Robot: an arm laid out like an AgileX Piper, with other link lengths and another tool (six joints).
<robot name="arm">
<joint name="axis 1" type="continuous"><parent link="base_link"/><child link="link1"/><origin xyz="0 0 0.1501"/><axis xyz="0 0 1"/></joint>
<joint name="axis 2" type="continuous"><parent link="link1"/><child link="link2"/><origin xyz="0 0 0"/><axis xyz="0 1 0"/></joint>
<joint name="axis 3" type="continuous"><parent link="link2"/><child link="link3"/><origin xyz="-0.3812 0 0.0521"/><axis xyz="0 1 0"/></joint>
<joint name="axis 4" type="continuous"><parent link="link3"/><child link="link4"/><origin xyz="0.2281 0 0.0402"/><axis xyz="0.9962 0 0.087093"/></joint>
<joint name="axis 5" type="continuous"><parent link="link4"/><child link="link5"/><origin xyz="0 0 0"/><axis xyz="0 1 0"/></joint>
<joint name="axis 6" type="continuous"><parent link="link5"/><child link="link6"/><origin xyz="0.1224 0 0.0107"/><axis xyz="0.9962 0 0.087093"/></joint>
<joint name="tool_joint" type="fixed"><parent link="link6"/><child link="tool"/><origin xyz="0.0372 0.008 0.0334" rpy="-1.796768 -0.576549 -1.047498"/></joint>
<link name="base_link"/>
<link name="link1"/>
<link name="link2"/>
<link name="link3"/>
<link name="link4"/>
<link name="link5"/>
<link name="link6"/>
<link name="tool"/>
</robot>
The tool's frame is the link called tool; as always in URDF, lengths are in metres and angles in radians. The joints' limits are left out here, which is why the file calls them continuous.
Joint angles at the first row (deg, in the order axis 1, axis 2, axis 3, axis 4, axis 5, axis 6):
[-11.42 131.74 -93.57 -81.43 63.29 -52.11]
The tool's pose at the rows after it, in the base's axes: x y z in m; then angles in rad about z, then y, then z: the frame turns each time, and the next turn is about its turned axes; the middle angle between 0 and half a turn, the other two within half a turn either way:
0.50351 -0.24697 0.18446 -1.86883 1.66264 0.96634
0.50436 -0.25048 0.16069 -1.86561 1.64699 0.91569
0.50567 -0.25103 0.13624 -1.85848 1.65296 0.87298
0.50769 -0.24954 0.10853 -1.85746 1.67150 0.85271
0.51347 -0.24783 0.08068 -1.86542 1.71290 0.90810
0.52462 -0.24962 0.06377 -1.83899 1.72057 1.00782
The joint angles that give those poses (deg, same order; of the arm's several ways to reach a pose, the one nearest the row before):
[-12.08 134.17 -93.57 -83.47 63.29 -53.69]
[-12.37 136.80 -93.57 -84.26 63.14 -54.06]
[-12.53 139.24 -93.57 -84.30 62.22 -54.14]
[-12.53 141.96 -93.57 -84.40 61.18 -52.38]
[-12.53 144.75 -93.57 -85.69 59.74 -45.48]
[-12.53 147.10 -93.57 -90.88 58.98 -36.19]

